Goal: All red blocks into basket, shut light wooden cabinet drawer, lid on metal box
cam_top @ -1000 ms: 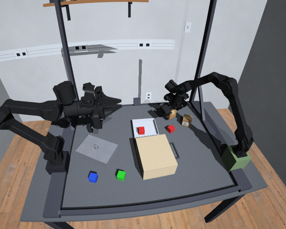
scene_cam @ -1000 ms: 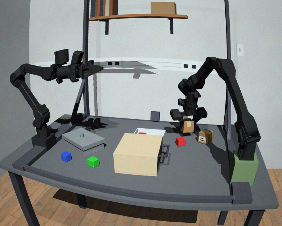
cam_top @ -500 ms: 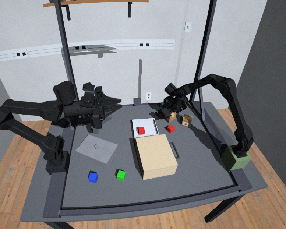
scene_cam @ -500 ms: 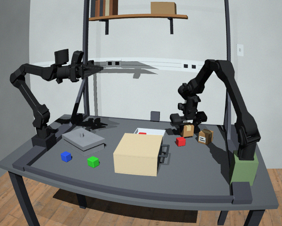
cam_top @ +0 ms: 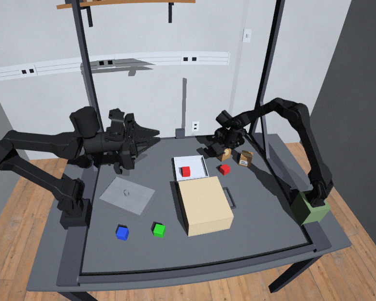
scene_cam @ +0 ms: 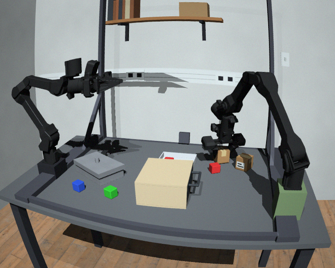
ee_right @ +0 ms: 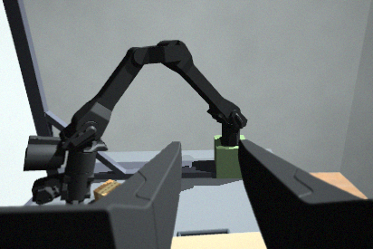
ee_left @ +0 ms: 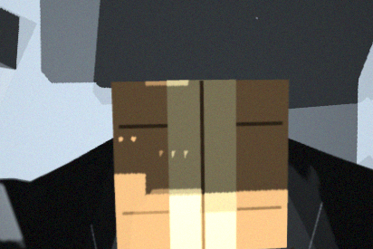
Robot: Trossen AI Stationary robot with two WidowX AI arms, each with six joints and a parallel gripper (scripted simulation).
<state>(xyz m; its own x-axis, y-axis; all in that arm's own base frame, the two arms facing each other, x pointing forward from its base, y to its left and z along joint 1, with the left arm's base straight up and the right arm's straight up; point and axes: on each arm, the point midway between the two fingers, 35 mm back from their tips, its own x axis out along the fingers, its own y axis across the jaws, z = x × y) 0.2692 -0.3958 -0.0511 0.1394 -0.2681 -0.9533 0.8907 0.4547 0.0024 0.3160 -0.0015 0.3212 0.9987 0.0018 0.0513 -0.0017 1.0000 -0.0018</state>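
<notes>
Right now the white basket is 9 cm ahead of my left hand, 17 cm to the right of it and 4 cm below it. The rest, counted from my left hand: grey lid 28 cm ahead, 43 cm to the right, 1 cm below; drawer 32 cm ahead, 11 cm to the right, 2 cm below; light wooden cabinet 32 cm ahead, 14 cm to the right, 1 cm below.
</notes>
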